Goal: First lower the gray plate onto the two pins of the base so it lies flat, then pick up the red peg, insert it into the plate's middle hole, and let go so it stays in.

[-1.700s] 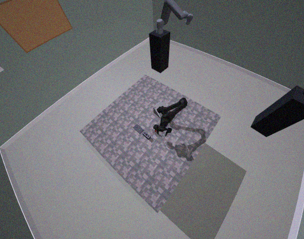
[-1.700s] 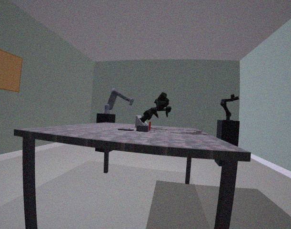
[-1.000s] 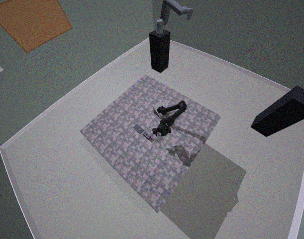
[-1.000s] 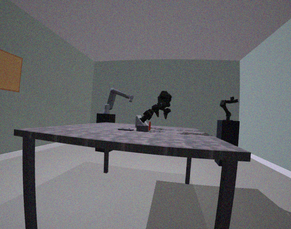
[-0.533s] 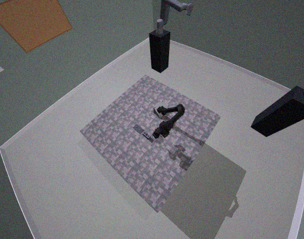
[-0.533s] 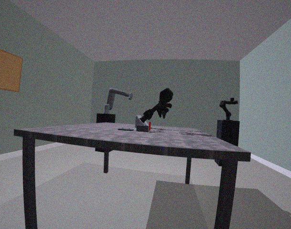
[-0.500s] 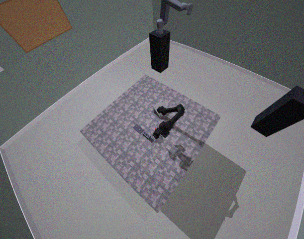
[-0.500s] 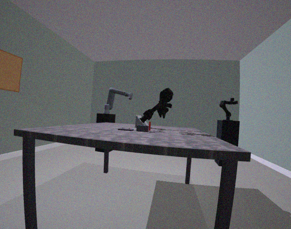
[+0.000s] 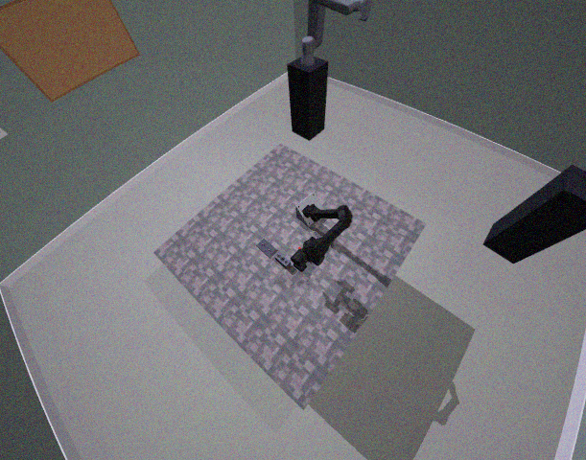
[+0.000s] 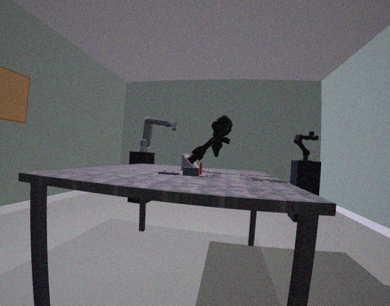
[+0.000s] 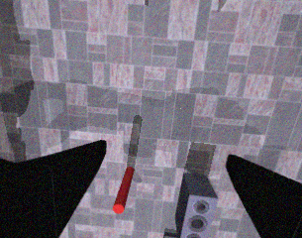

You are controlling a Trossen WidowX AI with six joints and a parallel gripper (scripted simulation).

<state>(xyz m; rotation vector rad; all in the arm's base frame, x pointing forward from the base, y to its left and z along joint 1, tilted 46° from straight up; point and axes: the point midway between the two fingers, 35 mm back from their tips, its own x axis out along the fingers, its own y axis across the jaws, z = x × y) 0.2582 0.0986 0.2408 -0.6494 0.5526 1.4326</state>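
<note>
The gray plate is 14 cm to the right of my gripper tip, 9 cm below it and 7 cm ahead of it. From my gripper tip the other things lie so: red peg 11 cm to the right, 8 cm below, 4 cm behind; dark flat base 29 cm to the right, 12 cm below, 8 cm ahead.
</note>
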